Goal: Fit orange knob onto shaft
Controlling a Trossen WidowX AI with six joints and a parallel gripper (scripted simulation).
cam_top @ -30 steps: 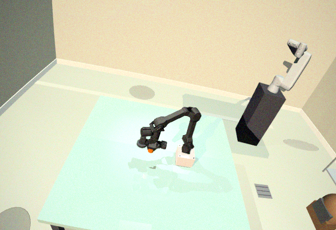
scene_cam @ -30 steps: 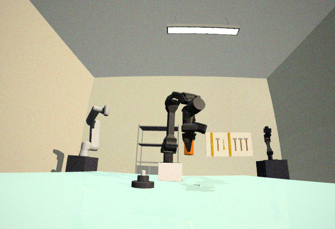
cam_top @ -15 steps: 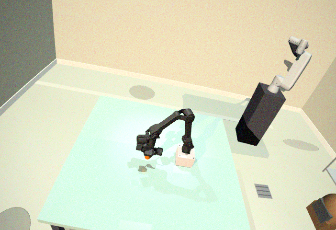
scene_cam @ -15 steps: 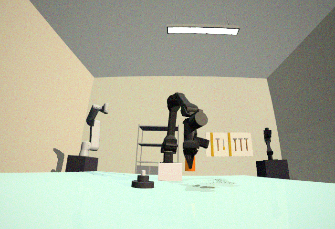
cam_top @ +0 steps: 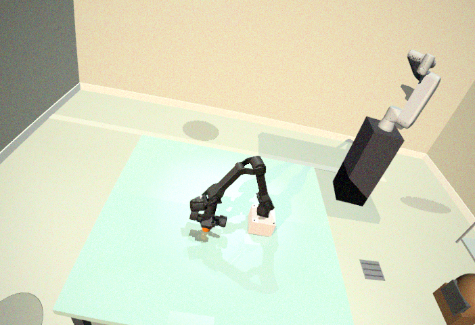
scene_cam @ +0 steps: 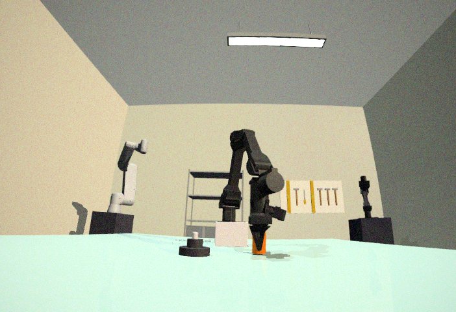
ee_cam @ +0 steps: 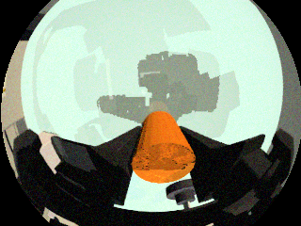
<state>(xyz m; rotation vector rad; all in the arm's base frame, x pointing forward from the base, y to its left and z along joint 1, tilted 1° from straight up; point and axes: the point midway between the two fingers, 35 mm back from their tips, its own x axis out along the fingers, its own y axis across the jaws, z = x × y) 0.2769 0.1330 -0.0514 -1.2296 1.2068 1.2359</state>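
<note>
My gripper tip is now 30 mm below the orange knob. From my gripper tip the other things lie so: dark round pedestal: 70 mm ahead, 170 mm to the right, 20 mm above.
</note>
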